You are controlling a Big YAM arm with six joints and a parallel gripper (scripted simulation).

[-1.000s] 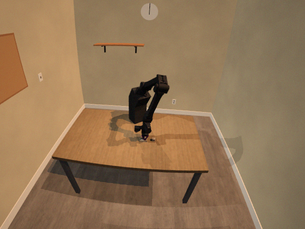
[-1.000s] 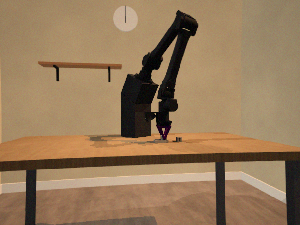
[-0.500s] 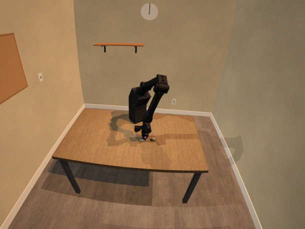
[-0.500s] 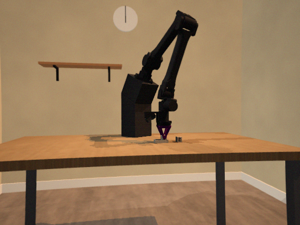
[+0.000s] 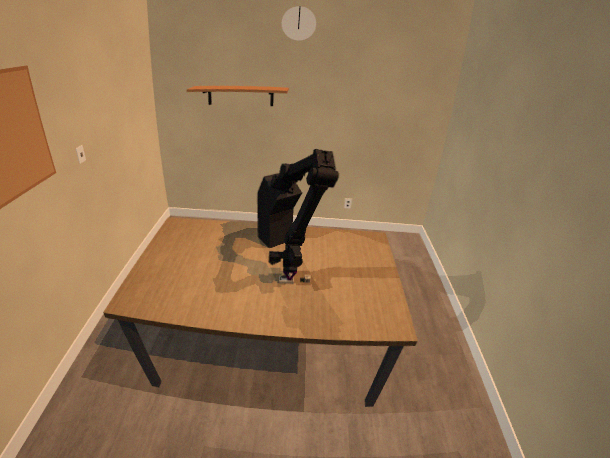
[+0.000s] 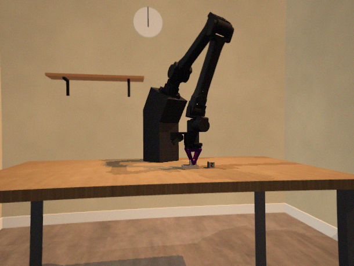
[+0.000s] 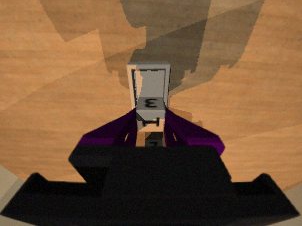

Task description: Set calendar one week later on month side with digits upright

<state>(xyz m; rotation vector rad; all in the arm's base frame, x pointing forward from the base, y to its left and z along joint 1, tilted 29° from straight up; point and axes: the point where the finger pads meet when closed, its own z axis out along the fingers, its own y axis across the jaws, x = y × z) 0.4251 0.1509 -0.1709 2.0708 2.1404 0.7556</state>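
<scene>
Now: the tray 20 mm to the right of my hand and 20 mm below it.
</scene>
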